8 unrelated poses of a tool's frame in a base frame.
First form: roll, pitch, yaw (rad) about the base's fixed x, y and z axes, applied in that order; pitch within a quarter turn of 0, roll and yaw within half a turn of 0; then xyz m.
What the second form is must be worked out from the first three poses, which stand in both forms.
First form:
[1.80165 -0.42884 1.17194 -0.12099 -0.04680 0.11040]
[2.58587 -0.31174 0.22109 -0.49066 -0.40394 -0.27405]
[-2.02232 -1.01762 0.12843 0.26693 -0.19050 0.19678]
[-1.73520 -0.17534 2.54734 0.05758 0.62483 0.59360]
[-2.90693 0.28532 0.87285 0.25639 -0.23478 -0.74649]
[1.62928 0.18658 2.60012 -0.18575 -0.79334 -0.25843]
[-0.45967 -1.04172 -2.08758 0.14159 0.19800 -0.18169]
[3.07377 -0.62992 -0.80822 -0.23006 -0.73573 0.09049]
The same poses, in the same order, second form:
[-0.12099 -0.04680 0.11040 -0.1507 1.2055 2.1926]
[-0.49066 -0.40394 -0.27405 -0.0306 0.3789 2.6266]
[0.26693 -0.19050 0.19678 -1.0020 0.2557 -1.8100]
[0.05758 0.62483 0.59360 3.0792 -0.6138 1.7692]
[0.25639 -0.23478 -0.74649 -0.8508 -0.3619 3.0771]
[-0.18575 -0.79334 -0.25843 2.9901 0.5513 -1.6383]
[0.14159 0.19800 -0.18169 -1.9707 0.8757 -0.7866]
[-0.23006 -0.73573 0.09049 0.9303 0.3650 2.6121]

